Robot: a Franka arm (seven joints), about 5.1 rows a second.
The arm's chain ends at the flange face. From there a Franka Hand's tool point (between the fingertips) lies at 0.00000 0.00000 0.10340 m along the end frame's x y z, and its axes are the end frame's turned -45 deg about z.
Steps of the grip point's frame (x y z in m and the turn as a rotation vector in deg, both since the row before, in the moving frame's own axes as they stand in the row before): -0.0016 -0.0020 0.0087 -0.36 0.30 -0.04; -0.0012 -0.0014 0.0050 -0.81 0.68 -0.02; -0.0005 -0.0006 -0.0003 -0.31 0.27 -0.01; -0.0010 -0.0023 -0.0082 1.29 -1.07 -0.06; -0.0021 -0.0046 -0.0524 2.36 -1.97 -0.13; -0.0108 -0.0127 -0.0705 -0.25 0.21 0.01
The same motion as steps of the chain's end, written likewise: -0.0034 -0.0004 0.0087 -0.04 0.47 -0.04; -0.0037 -0.0003 0.0050 -0.09 1.05 -0.02; -0.0015 -0.0001 -0.0003 -0.03 0.41 -0.01; 0.0007 -0.0006 -0.0082 0.16 -1.67 -0.06; 0.0008 -0.0013 -0.0523 0.28 -3.06 -0.13; -0.0172 -0.0014 -0.0705 -0.03 0.33 0.01
